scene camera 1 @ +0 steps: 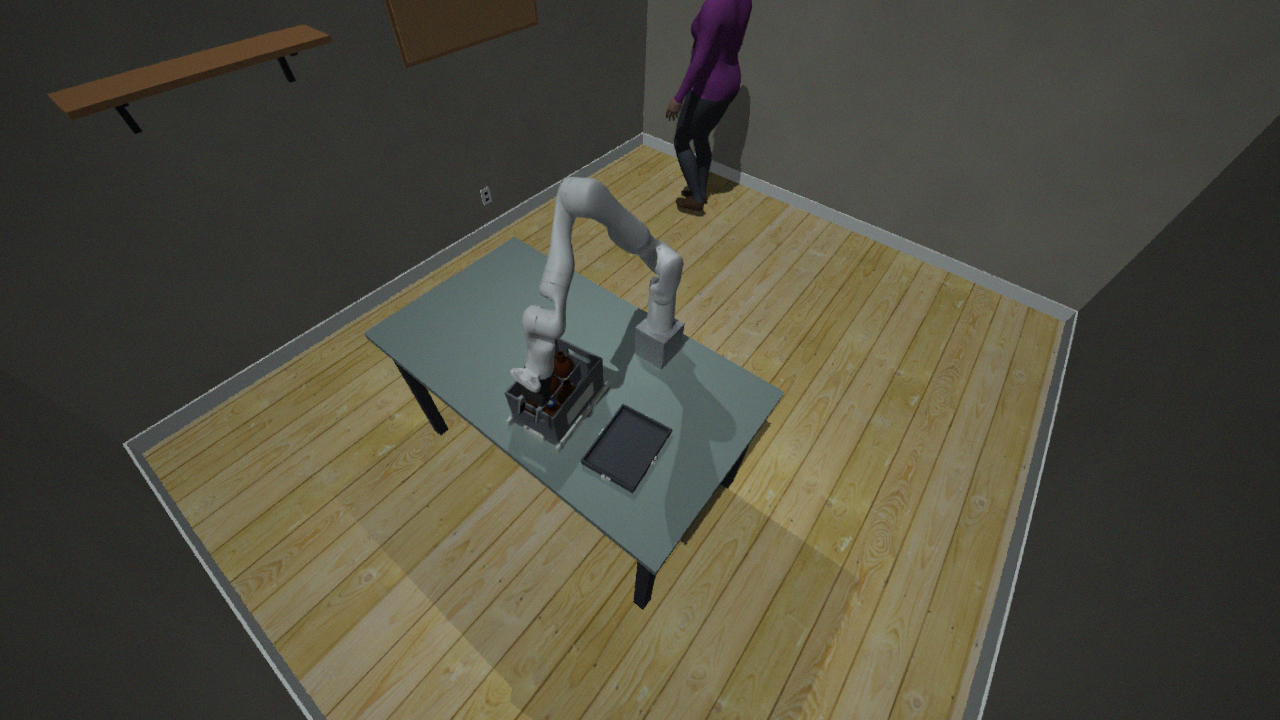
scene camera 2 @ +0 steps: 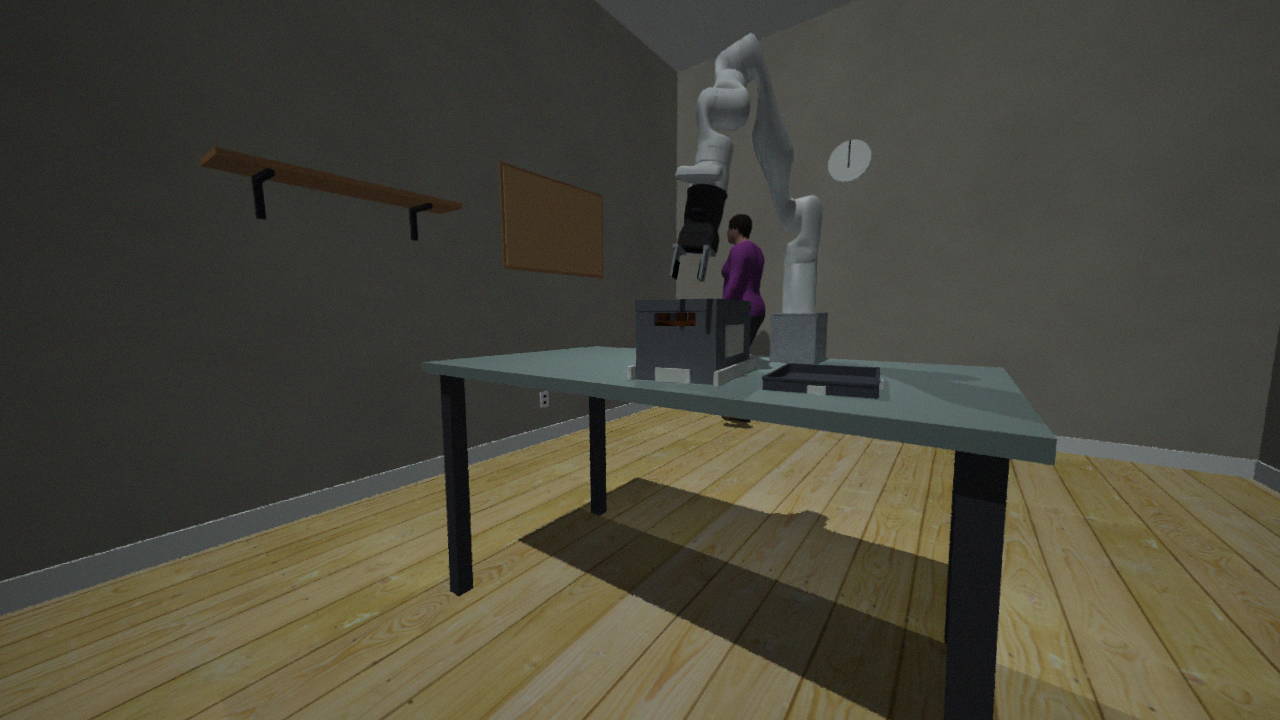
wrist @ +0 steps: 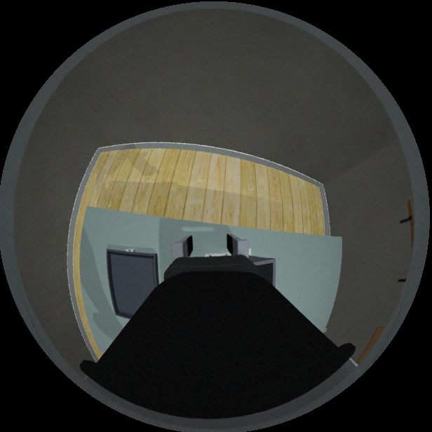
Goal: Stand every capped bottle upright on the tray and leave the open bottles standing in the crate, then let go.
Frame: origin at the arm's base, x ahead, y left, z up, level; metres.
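Seen in the pictures: gripper, fingertip midpoint: (scene camera 1: 529,416) (scene camera 2: 686,279); arm's base at its link origin: (scene camera 1: 659,324) (scene camera 2: 798,313).
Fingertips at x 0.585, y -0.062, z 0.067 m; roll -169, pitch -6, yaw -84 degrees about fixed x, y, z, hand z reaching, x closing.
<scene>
Pixels of each thing's top centre, then the offset from my fingertips to it. Level surfaces: height alone.
- grey crate at its top centre: (scene camera 2: 697,300) (scene camera 1: 554,374) 0.064 m right, 0.174 m back, 0.037 m down
- blue cap at its top centre: (scene camera 1: 550,402) 0.011 m right, 0.093 m back, 0.049 m down
- Brown glass at its top centre: (scene camera 2: 681,306) 0.105 m right, 0.171 m back, 0.049 m down
- green table at its surface level: 0.212 m down
My gripper (scene camera 2: 689,274) (wrist: 209,241) is open, with nothing between its fingers. It hangs above the grey crate (scene camera 1: 583,404) (scene camera 2: 666,351) (wrist: 267,260). In scene camera 1 the arm hides the fingers and part of the crate's inside. Brown bottles (scene camera 1: 563,365) stand in the crate; one blue cap (scene camera 1: 552,404) shows near its front corner. Whether the other bottles are capped I cannot tell. Brown glass (scene camera 2: 675,318) shows through the crate's handle slot in scene camera 2. The dark, low-rimmed tray (scene camera 1: 628,447) (scene camera 2: 823,388) (wrist: 132,280) lies beside the crate, with no bottle on it.
The crate and tray are on the green table (scene camera 1: 474,304) (scene camera 2: 966,402) (wrist: 305,270), with pale strips around their bases. The arm's grey base block (scene camera 1: 659,342) (scene camera 2: 798,336) stands at the table's back edge. A person in purple (scene camera 1: 717,53) (scene camera 2: 744,268) is beyond the table.
</scene>
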